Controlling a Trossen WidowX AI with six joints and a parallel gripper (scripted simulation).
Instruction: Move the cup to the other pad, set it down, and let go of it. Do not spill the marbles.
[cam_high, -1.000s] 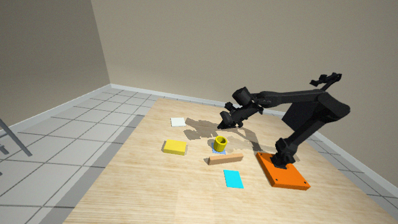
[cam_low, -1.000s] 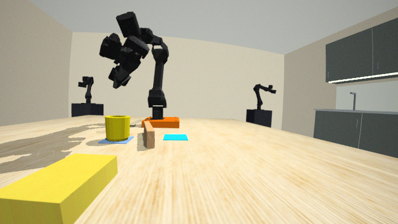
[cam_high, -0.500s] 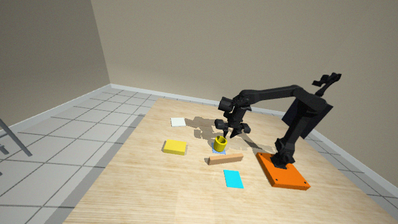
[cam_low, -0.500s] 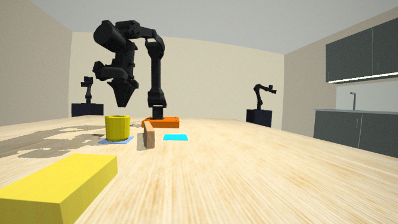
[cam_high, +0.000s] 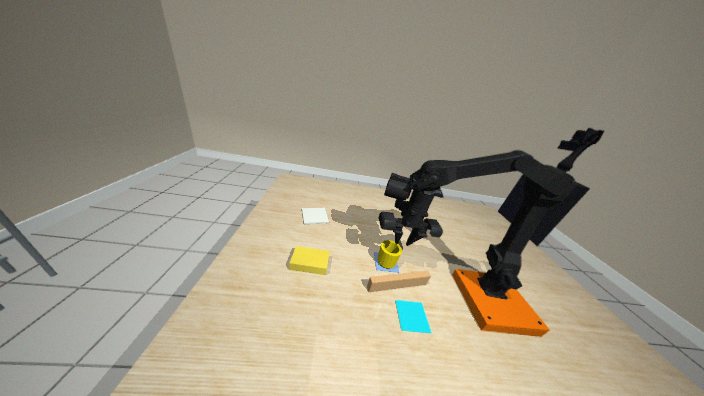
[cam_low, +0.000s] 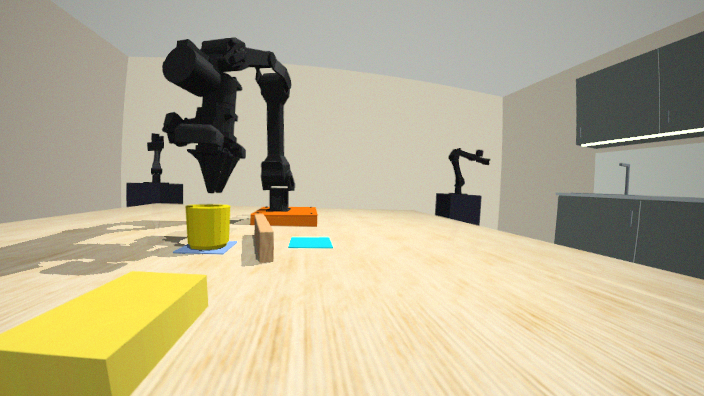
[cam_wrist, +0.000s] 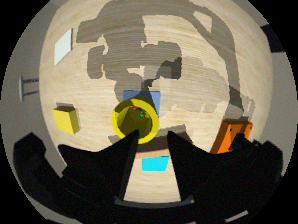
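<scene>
The yellow cup is 60 mm below my gripper tip and 20 mm ahead of it. Also, from my gripper tip: yellow block (280 mm ahead, 80 mm below, 70 mm to the left); then cyan pad (170 mm to the left, 100 mm below, 40 mm behind); then wooden bar (90 mm to the left, 80 mm below, 10 mm behind).
</scene>
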